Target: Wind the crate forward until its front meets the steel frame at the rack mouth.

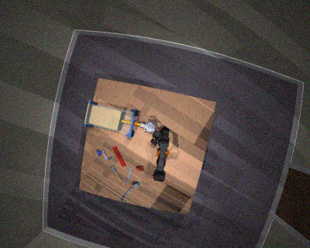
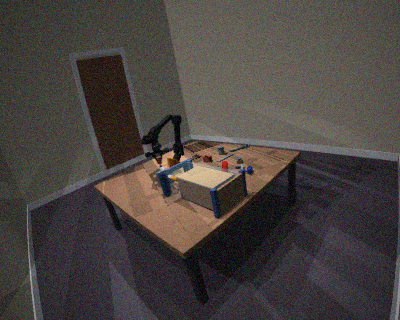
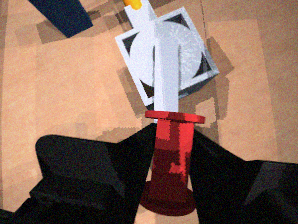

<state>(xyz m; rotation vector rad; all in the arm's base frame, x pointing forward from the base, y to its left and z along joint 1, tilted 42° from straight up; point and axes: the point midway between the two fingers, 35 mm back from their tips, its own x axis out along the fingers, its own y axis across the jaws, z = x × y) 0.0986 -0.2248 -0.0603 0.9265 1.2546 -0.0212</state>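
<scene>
My gripper tip is now 20 mm short of the red-knobbed winch handle, 10 mm to the left of it and 30 mm above it. Also, from my gripper tip: blue frame: 240 mm ahead, 30 mm to the right, 30 mm below; then grey hand winch: 60 mm ahead, 40 mm to the right, 100 mm below; then red knob: 10 mm behind, 10 mm to the left.
</scene>
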